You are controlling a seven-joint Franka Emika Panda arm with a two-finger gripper.
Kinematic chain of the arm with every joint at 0, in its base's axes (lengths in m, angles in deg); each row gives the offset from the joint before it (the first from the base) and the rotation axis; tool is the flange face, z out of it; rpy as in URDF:
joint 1: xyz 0 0 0.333 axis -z
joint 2: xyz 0 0 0 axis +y
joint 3: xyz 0 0 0.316 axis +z
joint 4: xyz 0.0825 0 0 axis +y
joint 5: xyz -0.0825 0 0.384 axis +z
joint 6: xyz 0 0 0 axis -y
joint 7: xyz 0.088 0 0 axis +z
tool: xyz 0 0 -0.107 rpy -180 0 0
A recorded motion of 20 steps. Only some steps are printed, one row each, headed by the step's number.
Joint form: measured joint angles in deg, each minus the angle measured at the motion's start. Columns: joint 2, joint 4, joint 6, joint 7, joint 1, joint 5, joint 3.
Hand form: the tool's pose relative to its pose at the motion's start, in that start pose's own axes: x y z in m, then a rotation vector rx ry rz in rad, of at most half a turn. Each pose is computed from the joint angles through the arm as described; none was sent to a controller.
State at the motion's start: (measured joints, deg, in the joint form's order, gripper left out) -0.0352 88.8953 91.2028 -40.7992 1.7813 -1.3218 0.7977
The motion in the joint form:
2: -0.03 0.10 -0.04 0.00 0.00 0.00 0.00
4: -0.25 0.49 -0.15 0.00 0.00 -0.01 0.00
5: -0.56 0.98 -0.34 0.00 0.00 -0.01 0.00
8: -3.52 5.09 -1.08 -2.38 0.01 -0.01 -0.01
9: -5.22 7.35 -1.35 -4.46 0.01 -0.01 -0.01
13: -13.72 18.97 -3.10 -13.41 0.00 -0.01 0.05
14: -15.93 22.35 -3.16 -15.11 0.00 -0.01 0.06
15: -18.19 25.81 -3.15 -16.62 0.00 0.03 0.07
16: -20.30 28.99 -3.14 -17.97 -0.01 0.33 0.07
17: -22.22 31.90 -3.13 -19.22 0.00 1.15 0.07
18: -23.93 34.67 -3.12 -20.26 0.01 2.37 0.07
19: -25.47 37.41 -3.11 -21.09 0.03 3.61 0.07
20: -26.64 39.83 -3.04 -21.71 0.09 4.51 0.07
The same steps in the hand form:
2: -0.0002 0.0002 0.0006 -0.0013 -0.0014 0.0000
4: -0.0014 0.0011 0.0018 -0.0046 -0.0050 -0.0001
5: -0.0030 0.0025 0.0031 -0.0089 -0.0098 -0.0002
8: -0.0172 0.0145 0.0093 -0.0317 -0.0337 0.0413
9: -0.0252 0.0213 0.0122 -0.0425 -0.0434 0.0773
13: -0.0679 0.0562 0.0336 -0.1102 -0.0959 0.2312
14: -0.0790 0.0653 0.0426 -0.1282 -0.1082 0.2602
15: -0.0905 0.0747 0.0522 -0.1454 -0.1202 0.2860
16: -0.1016 0.0832 0.0612 -0.1580 -0.1342 0.3093
17: -0.1124 0.0903 0.0699 -0.1640 -0.1542 0.3320
18: -0.1230 0.0962 0.0793 -0.1665 -0.1807 0.3519
19: -0.1332 0.1018 0.0898 -0.1709 -0.2094 0.3686
20: -0.1413 0.1068 0.1005 -0.1787 -0.2336 0.3822

